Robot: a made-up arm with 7 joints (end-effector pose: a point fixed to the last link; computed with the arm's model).
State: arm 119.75 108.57 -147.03 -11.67 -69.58 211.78 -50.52
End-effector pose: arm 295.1 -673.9 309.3 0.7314 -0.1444 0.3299 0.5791
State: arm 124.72 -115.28 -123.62 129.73 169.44 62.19 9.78
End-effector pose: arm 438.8 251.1 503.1 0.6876 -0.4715 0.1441 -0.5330
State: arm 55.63 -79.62 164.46 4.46 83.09 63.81 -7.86
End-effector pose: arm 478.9 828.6 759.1 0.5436 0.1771 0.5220 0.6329
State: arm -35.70 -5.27 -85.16 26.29 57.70 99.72 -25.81
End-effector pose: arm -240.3 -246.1 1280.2 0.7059 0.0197 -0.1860 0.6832
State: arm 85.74 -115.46 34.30 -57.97 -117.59 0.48 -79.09
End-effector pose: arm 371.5 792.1 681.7 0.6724 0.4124 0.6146 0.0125
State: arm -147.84 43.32 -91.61 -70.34 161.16 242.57 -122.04
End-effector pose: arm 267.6 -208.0 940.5 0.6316 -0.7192 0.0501 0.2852
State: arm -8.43 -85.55 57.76 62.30 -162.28 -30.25 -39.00
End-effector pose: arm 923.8 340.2 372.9 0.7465 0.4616 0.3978 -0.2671
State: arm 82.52 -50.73 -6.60 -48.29 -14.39 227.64 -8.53
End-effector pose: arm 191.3 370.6 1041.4 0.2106 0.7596 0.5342 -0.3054
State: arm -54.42 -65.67 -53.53 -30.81 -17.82 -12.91 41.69
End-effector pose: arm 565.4 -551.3 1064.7 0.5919 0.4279 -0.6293 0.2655
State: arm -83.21 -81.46 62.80 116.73 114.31 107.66 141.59
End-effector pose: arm 264.2 -30.9 246.7 0.1410 -0.8416 -0.3648 -0.3725
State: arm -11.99 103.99 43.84 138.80 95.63 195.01 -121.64
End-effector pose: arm -55.7 135.8 436.8 0.5929 0.1471 -0.5060 0.6090
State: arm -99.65 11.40 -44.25 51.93 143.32 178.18 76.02
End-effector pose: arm -219.8 -227.1 1034.4 0.1866 0.7842 -0.4349 -0.4013
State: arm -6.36 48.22 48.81 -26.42 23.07 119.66 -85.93
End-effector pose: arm -650.5 -273.1 876.9 0.0553 0.5407 0.3957 -0.7403
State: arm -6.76 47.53 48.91 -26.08 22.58 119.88 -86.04
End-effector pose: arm -646.7 -268.0 885.0 0.0459 0.5361 0.3967 -0.7437
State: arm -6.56 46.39 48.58 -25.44 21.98 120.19 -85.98
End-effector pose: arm -637.8 -268.1 897.7 0.0348 0.5276 0.4002 -0.7485
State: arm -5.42 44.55 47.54 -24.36 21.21 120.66 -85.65
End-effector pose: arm -620.2 -275.9 917.4 0.0211 0.5132 0.4075 -0.7550
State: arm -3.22 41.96 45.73 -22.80 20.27 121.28 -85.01
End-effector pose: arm -592.1 -291.1 944.4 0.0053 0.4918 0.4176 -0.7640
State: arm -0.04 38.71 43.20 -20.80 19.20 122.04 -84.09
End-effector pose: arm -552.3 -311.1 977.9 0.0119 -0.4635 -0.4283 0.7756
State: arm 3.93 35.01 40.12 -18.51 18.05 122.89 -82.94
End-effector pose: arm -501.6 -332.0 1015.3 0.0285 -0.4298 -0.4371 0.7895
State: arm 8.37 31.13 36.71 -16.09 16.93 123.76 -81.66
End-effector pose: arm -442.8 -349.3 1053.3 0.0430 -0.3931 -0.4418 0.8052
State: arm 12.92 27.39 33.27 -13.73 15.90 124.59 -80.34
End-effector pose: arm -381.0 -360.1 1088.6 0.0538 -0.3568 -0.4417 0.8214
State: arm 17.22 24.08 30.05 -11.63 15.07 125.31 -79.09
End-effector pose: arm -322.5 -364.1 1118.3 0.0600 -0.3242 -0.4377 0.8365
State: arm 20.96 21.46 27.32 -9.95 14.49 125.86 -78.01
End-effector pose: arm -273.3 -363.4 1140.5 0.0614 -0.2979 -0.4320 0.8490
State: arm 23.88 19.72 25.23 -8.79 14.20 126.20 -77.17
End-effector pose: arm -238.1 -361.4 1154.7 0.0592 -0.2798 -0.4270 0.8579
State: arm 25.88 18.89 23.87 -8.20 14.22 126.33 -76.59
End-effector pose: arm -218.1 -361.5 1161.4 0.0537 -0.2700 -0.4245 0.8625
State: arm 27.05 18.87 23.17 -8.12 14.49 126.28 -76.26
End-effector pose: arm -211.6 -364.9 1161.8 0.0462 -0.2676 -0.4254 0.8633
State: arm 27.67 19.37 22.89 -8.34 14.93 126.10 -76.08
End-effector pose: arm -213.9 -371.0 1158.3 0.0376 -0.2698 -0.4280 0.8617
